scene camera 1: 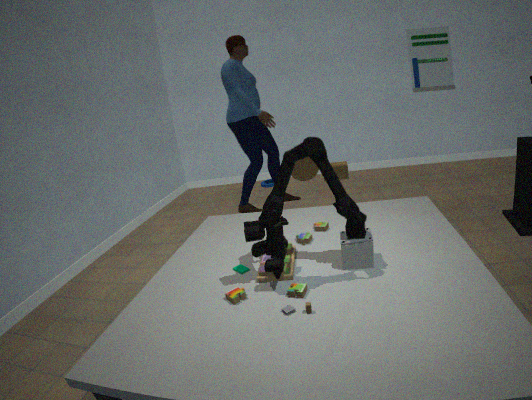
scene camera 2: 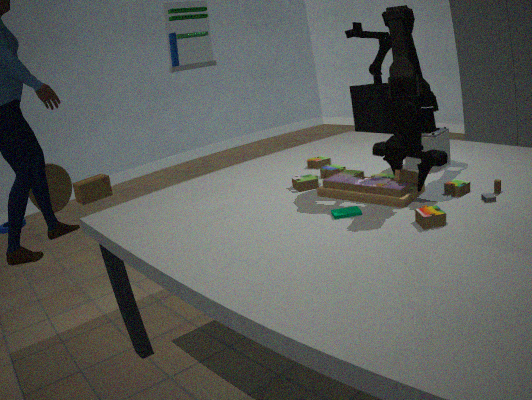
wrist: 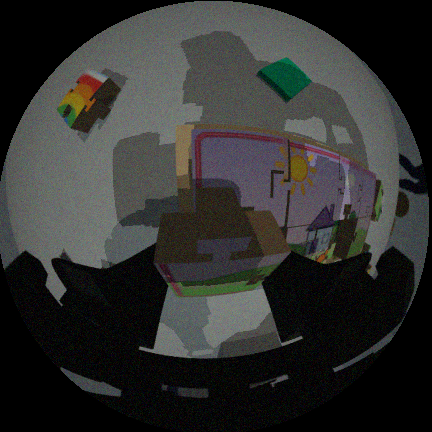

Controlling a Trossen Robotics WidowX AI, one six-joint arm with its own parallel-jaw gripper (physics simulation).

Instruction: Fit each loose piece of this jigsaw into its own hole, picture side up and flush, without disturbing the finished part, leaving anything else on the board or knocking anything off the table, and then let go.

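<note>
My gripper (scene camera 1: 275, 270) (scene camera 2: 410, 181) (wrist: 213, 239) is shut on a corner piece (scene camera 2: 407, 178) (wrist: 210, 272) with a lilac and green picture and a red border. The piece looks tilted over the near corner of the jigsaw board (scene camera 1: 274, 279) (scene camera 2: 360, 197) (wrist: 184, 155); whether it touches the board is hidden. The finished part (scene camera 2: 345, 181) (wrist: 235, 160) shows sky, sun and house. A brown piece-shaped hole (wrist: 345, 234) shows beside the house. A green-topped loose piece (scene camera 2: 305, 182) (wrist: 379, 200) lies just off the board's far end. The arm hides much of the board in scene camera 1.
A rainbow piece (scene camera 1: 235, 294) (scene camera 2: 431, 216) (wrist: 82, 100), a green-yellow piece (scene camera 1: 297, 289) (scene camera 2: 457, 188), two farther pieces (scene camera 1: 304, 237) (scene camera 1: 321, 226), a green tile (scene camera 1: 241, 269) (scene camera 2: 346, 212) (wrist: 286, 78), a grey block (scene camera 1: 288, 310) (scene camera 2: 489, 198) and a small brown peg (scene camera 1: 308, 307) (scene camera 2: 497, 186) surround the board.
</note>
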